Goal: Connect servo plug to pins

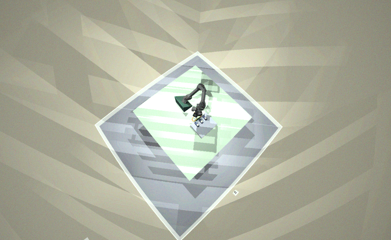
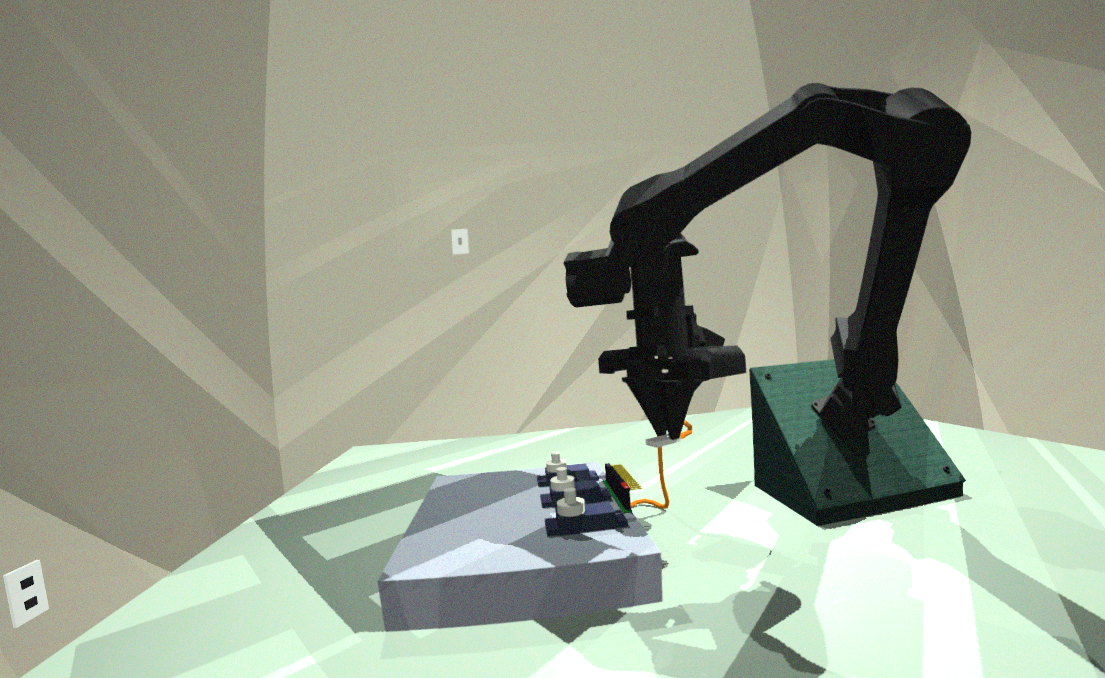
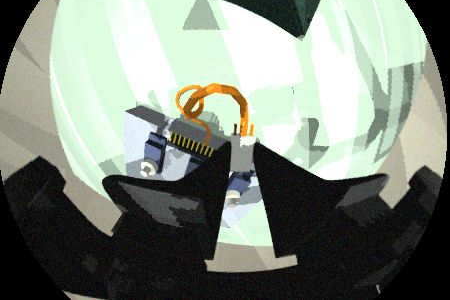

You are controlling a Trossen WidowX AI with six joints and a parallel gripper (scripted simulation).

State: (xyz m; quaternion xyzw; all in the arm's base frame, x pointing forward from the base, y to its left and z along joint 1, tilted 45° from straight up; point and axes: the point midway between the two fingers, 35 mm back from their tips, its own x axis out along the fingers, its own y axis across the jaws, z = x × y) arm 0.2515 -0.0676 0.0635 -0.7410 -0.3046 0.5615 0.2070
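The red band is 60 mm ahead of my gripper tip, 40 mm below it and 10 mm to the left of it. The rest, counted from my gripper tip: black pin strip 60 mm below, 50 mm ahead, 30 mm to the right; then grey holder 210 mm ahead, 90 mm below, 60 mm to the right.
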